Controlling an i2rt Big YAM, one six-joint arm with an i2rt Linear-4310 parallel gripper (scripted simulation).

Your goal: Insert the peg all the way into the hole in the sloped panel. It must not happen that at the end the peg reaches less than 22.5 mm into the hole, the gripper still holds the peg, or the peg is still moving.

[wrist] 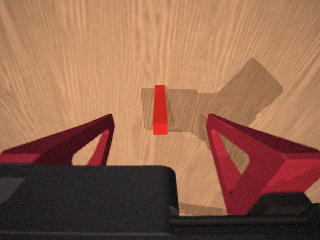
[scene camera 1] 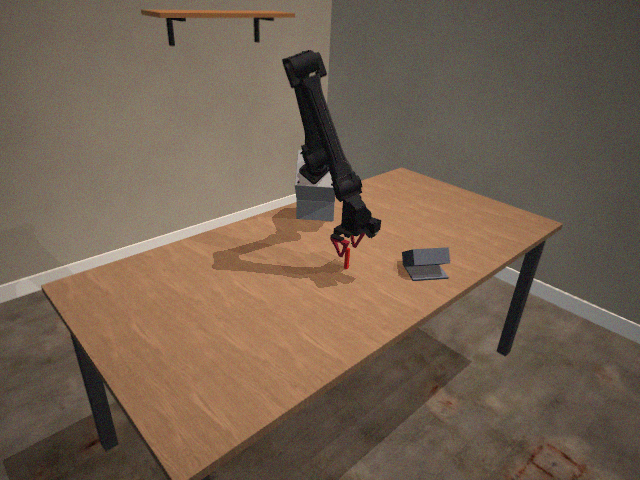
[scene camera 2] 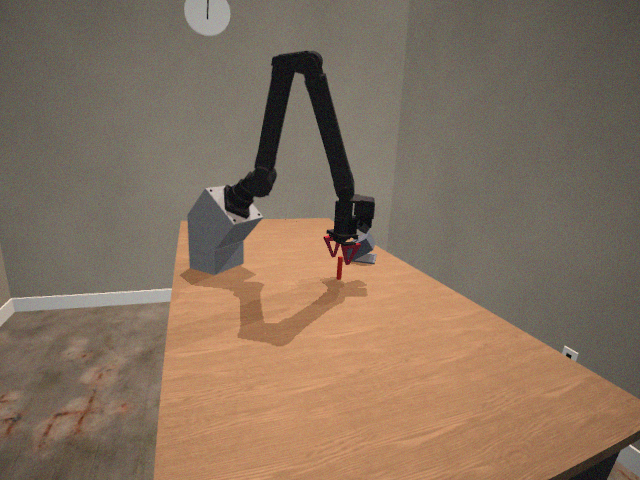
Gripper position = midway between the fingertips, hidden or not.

Observation:
I see my gripper point(scene camera 2: 340, 260).
My gripper also shows in the wrist view point(wrist: 160, 119).

